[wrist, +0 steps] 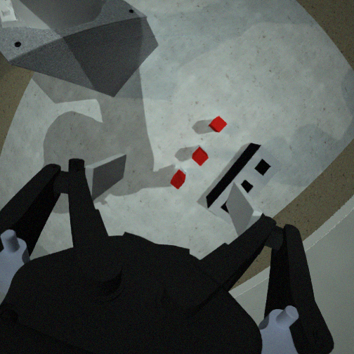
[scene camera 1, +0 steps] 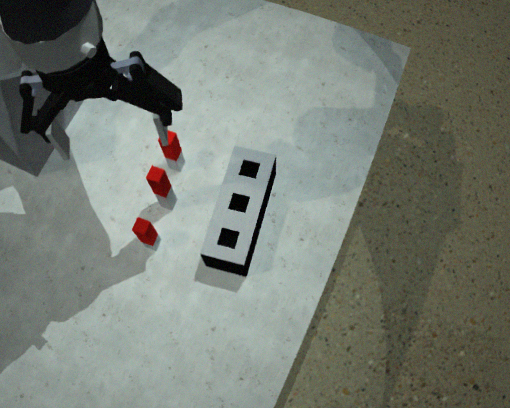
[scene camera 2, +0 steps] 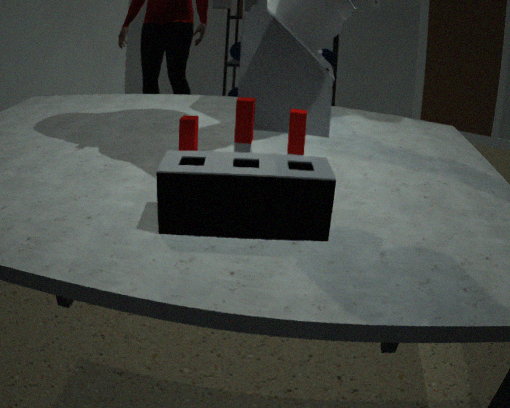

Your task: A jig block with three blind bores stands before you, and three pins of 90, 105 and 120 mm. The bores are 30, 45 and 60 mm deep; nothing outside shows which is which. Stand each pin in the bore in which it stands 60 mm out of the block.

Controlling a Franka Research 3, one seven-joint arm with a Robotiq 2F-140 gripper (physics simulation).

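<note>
The jig block (scene camera 1: pixel 233 220) (scene camera 2: pixel 245 205) (wrist: pixel 232 175) has three square bores in its top, all empty; their depths cannot be seen. Three red pins stand upright in a row on the robot's side of it. In scene camera 2 the left pin (scene camera 1: pixel 145 231) (scene camera 2: pixel 188 132) (wrist: pixel 178 179) looks shortest, the middle pin (scene camera 1: pixel 159 181) (scene camera 2: pixel 245 120) (wrist: pixel 200 156) tallest, and the right pin (scene camera 1: pixel 172 149) (scene camera 2: pixel 297 131) (wrist: pixel 218 124) between. My gripper (scene camera 1: pixel 112 138) (wrist: pixel 176 179) is open and empty above the table; one finger overlaps the right pin in scene camera 1.
The pale table (scene camera 1: pixel 310 225) (scene camera 2: pixel 400 235) (wrist: pixel 280 65) carries everything; its edge lies beyond the block. The grey robot base (scene camera 2: pixel 290 75) (wrist: pixel 115 60) stands behind the pins. A person in red (scene camera 2: pixel 167 40) stands beyond the table.
</note>
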